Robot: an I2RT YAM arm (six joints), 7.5 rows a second.
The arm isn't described. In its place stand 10 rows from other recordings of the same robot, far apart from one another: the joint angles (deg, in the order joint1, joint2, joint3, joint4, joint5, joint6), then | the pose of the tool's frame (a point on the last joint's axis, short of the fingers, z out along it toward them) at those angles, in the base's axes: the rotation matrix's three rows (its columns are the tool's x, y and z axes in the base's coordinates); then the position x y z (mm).
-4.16 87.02 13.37 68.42 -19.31 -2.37 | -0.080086, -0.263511, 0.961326; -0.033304, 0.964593, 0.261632; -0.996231, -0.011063, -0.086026; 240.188, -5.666, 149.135
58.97 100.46 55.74 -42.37 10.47 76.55 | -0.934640, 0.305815, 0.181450; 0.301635, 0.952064, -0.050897; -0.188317, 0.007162, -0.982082; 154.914, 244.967, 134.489
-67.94 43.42 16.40 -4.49 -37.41 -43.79 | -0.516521, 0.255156, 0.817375; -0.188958, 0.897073, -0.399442; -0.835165, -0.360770, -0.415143; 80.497, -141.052, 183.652
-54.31 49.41 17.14 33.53 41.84 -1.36 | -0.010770, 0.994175, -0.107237; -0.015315, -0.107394, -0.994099; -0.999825, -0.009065, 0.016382; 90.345, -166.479, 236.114
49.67 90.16 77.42 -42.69 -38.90 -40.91 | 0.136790, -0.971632, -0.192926; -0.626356, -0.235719, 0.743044; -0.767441, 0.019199, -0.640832; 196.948, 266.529, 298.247
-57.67 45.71 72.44 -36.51 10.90 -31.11 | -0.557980, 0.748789, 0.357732; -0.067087, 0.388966, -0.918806; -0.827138, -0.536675, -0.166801; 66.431, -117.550, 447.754
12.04 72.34 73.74 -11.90 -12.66 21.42 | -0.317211, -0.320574, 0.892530; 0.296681, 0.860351, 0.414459; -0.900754, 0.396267, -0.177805; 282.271, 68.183, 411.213
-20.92 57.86 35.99 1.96 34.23 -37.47 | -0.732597, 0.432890, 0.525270; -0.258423, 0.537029, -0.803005; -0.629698, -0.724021, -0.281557; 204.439, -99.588, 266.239
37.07 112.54 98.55 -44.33 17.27 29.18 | -0.812828, -0.062897, 0.579098; -0.030568, 0.997389, 0.065422; -0.581701, 0.035474, -0.812629; 349.589, 250.859, 264.423
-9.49 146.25 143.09 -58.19 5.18 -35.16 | -0.826776, -0.329291, 0.456079; -0.443261, 0.880551, -0.167777; -0.346353, -0.340876, -0.873981; 532.002, -92.190, 210.522
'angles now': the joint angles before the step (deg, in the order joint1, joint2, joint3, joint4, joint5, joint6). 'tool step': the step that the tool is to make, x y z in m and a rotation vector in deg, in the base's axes. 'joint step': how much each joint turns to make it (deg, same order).
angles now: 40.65 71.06 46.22 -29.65 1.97 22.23
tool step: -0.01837 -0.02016 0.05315 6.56 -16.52 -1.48
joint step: -0.04 -13.21 -0.29 4.14 5.14 -2.98
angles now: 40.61 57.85 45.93 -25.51 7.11 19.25
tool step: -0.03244 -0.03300 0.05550 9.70 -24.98 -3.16
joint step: 0.01 -16.35 -2.98 13.20 6.49 -6.88
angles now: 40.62 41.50 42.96 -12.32 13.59 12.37
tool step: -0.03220 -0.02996 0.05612 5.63 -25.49 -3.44
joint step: -0.01 -9.48 0.59 16.37 2.91 -12.80
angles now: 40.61 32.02 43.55 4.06 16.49 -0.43
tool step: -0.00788 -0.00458 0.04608 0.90 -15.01 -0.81
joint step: -0.01 2.60 5.38 11.58 -2.78 -8.98
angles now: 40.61 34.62 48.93 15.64 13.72 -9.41
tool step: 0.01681 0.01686 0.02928 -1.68 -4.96 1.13
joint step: -0.08 8.22 6.71 4.86 -3.39 -3.27
